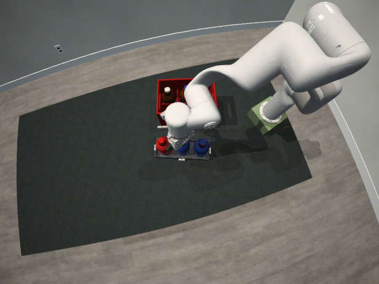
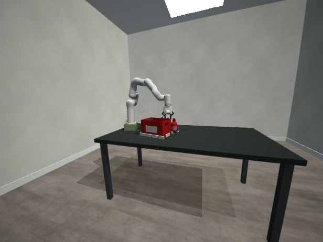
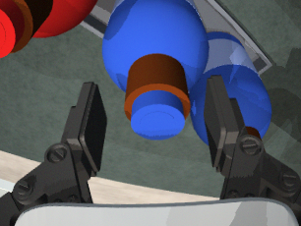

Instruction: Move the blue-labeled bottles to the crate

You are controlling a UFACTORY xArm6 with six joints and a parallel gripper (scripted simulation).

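My hand is 80 mm short of the red-labeled bottle, 40 mm to the left of it and 70 mm above it. Round my hand: crate 100 mm behind, 200 mm to the right, 70 mm below; then grey tray 140 mm below.
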